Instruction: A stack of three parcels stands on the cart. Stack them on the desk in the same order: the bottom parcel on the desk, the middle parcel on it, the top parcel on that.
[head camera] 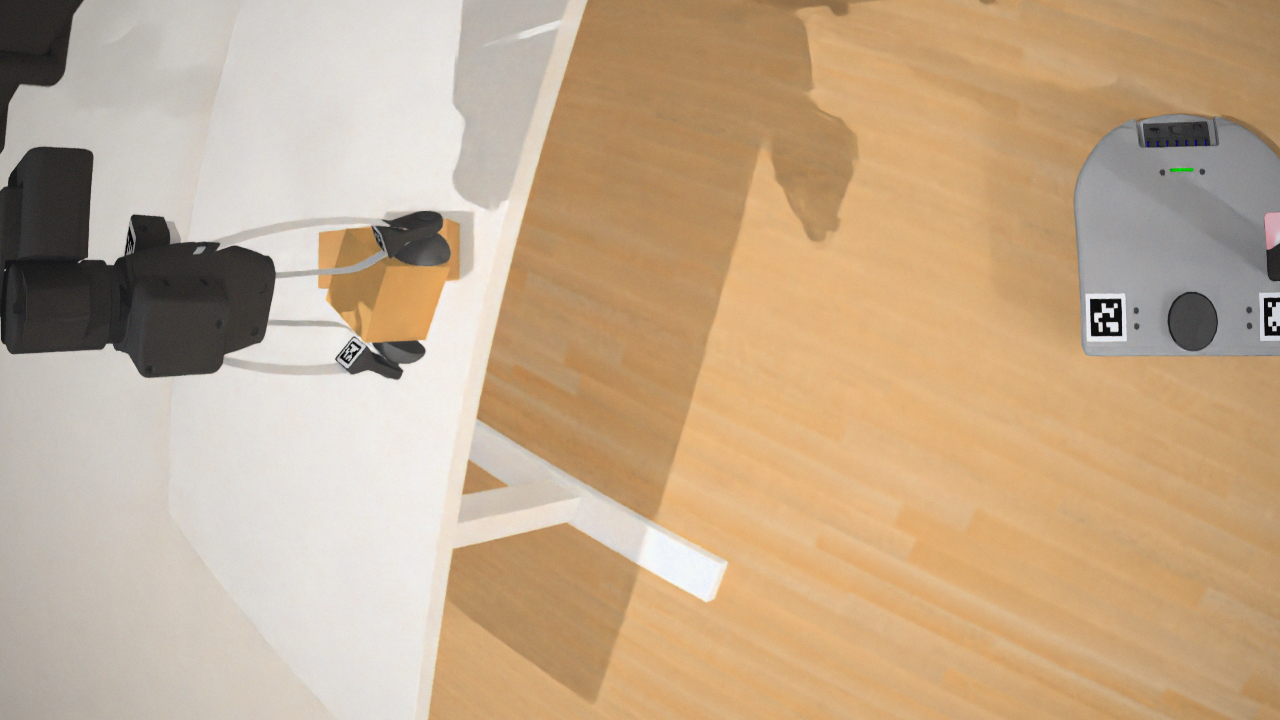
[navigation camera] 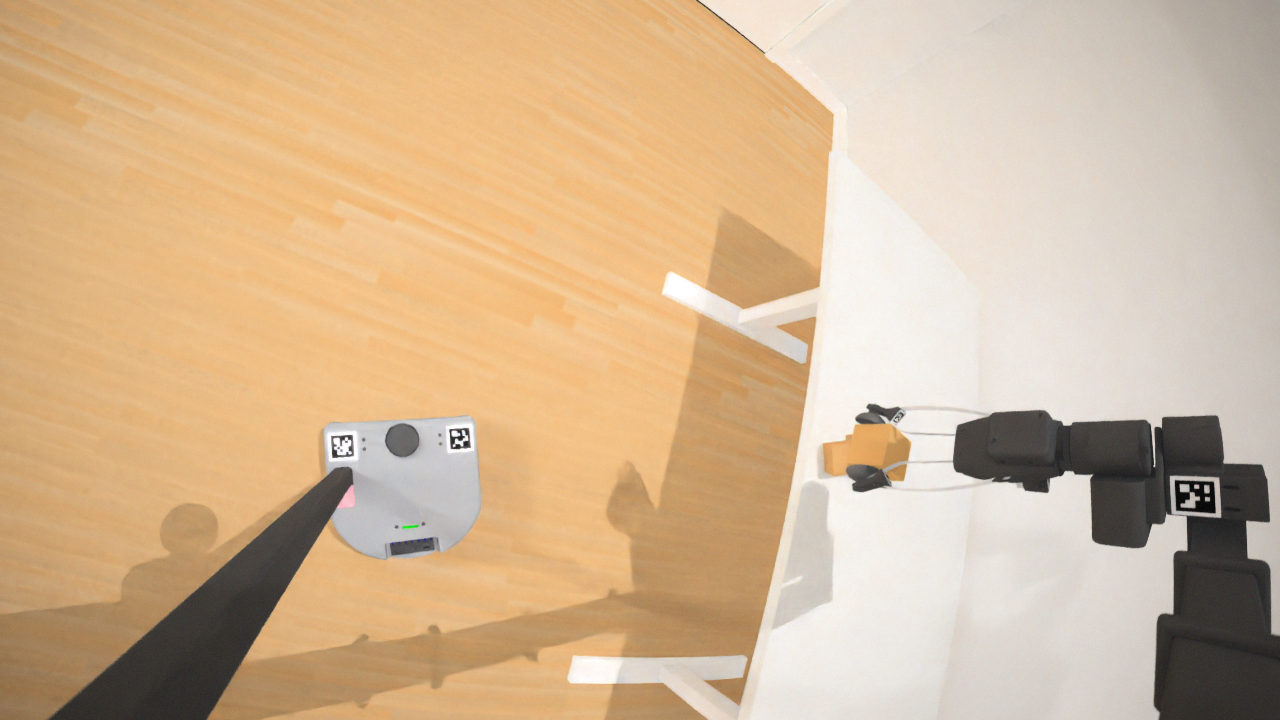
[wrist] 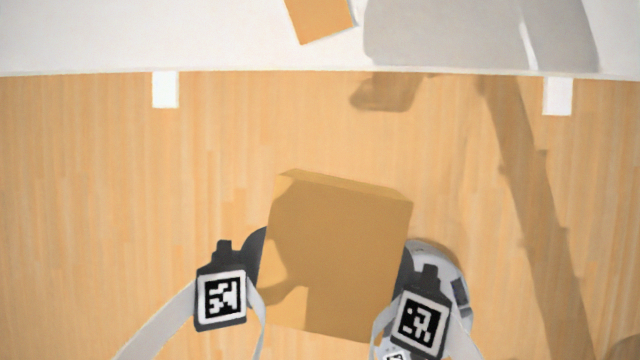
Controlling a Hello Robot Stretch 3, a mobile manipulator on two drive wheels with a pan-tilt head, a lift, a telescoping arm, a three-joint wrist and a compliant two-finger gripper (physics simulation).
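My gripper (head camera: 411,293) (navigation camera: 868,447) (wrist: 325,260) is shut on an orange-brown parcel (head camera: 400,308) (navigation camera: 878,440) (wrist: 345,250), gripped by its two sides. In the head and navigation views it overlaps another orange parcel (head camera: 453,250) (navigation camera: 834,458) (wrist: 322,17) that rests on the white desk (head camera: 313,492) (navigation camera: 886,313) (wrist: 150,35), near the edge. The held parcel hides much of that one, so whether a further parcel lies under it cannot be told. The wrist view shows the held parcel apart from the one on the desk. The cart does not show.
My grey base (head camera: 1136,232) (navigation camera: 429,492) stands on the wooden floor away from the desk. White desk legs (head camera: 684,564) (navigation camera: 778,308) (wrist: 165,90) reach out below the desk edge. A pale wall stands behind the desk. Arm shadows fall across floor and desk.
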